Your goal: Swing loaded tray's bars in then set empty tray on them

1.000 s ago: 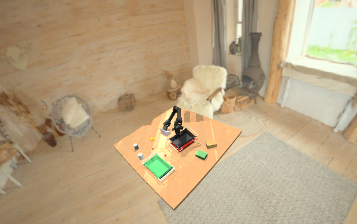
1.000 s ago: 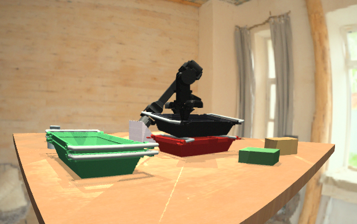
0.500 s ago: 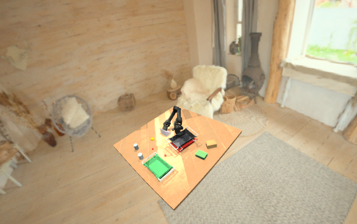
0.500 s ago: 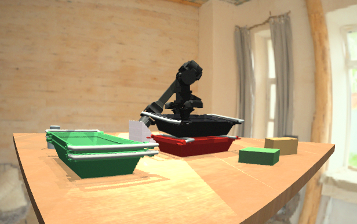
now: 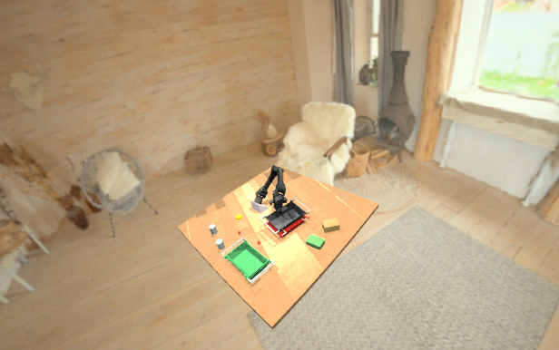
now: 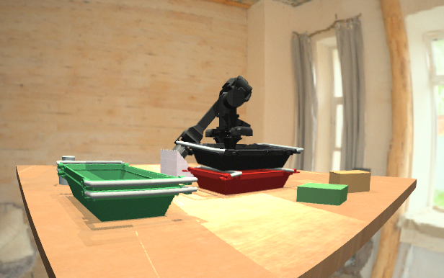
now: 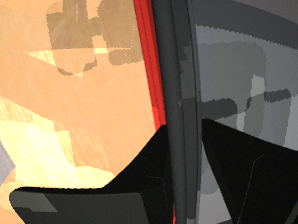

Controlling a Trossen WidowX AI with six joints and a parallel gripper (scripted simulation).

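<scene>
Right now my gripper tip is 80 mm short of the black tray, 20 mm to the left of it and 30 mm below it. The rest, counted from my gripper tip: tan block (380 mm ahead, 150 mm to the left, 60 mm below); then green block (370 mm ahead, 40 mm to the right, 70 mm below).
</scene>
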